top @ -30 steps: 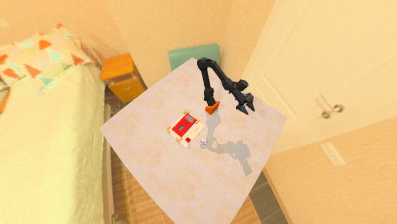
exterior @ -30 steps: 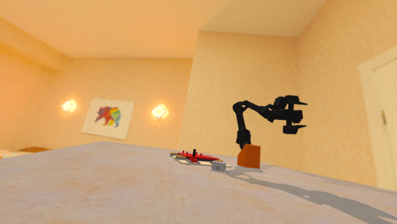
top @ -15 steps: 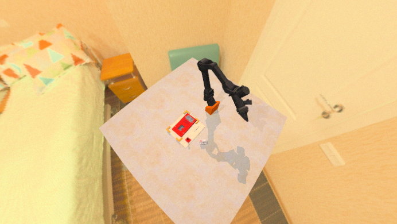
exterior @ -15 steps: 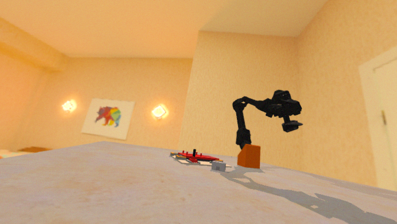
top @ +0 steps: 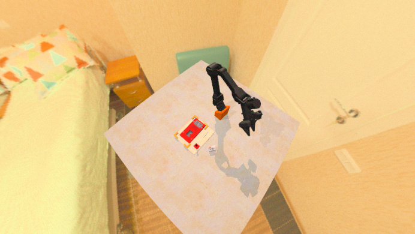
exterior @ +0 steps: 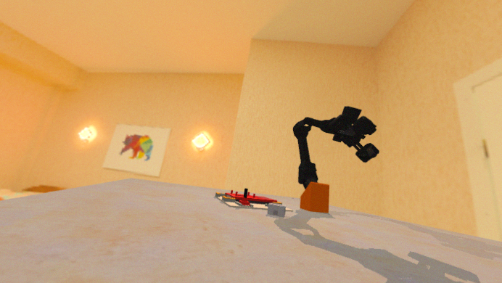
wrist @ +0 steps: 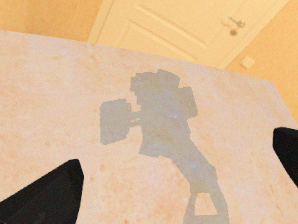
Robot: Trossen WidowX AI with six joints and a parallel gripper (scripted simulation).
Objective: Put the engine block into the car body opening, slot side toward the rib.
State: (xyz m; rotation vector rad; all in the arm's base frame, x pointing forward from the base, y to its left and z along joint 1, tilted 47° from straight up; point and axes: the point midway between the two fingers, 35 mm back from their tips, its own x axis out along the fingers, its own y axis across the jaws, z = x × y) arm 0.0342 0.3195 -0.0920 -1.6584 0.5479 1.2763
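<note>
My gripper tip is 210 mm short of the grey engine block, 120 mm to the left of it and 220 mm above it.
</note>
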